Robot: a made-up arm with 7 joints.
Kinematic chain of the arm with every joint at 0, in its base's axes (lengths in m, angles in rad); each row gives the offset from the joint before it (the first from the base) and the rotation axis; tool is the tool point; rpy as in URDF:
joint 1: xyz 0.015 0 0.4 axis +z
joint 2: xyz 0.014 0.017 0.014 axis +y
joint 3: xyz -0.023 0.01 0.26 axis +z
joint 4: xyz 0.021 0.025 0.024 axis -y
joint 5: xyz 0.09 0 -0.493 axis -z
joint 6: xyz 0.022 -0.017 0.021 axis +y
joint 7: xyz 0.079 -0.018 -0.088 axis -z
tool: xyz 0.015 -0.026 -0.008 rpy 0 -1.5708 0
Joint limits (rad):
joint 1: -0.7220..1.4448
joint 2: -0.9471..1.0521
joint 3: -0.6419..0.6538
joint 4: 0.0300..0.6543
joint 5: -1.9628..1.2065
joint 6: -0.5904..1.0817
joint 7: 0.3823..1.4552
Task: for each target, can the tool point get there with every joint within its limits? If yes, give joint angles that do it. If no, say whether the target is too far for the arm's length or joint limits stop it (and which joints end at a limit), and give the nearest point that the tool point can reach.
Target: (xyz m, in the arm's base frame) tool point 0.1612 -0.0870 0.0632
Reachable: yes | joints -0.2974 0.5733 -0.1090 0.4871 0.4514 0.9185 0.6159
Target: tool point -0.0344 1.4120 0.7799
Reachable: no: too far | nearest point -0.0036 0.5328 0.5487 | short by 0.910 m
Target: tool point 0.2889 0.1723 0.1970
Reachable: yes | joints 0.7510 -0.0970 -0.3357 0.2339 -0.8080 0.3574 1.1517
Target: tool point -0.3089 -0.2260 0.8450
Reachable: no: joint limits stop it (at a limit: joint 1, joint 2, joint 3, joint 4, joint 6, joint 7) | nearest point -0.0423 -0.3736 0.7173 | short by 0.330 m
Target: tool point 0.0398 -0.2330 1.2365
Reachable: no: joint limits stop it (at a limit: joint 1, joint 2, joint 4, joint 6, joint 7) | nearest point 0.1569 -0.2507 0.8311 | short by 0.422 m
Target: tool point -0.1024 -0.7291 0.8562
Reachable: no: joint limits stop it (at a limit: joint 1, joint 3, joint 4, joint 7) | nearest point 0.0033 -0.4091 0.7024 | short by 0.370 m
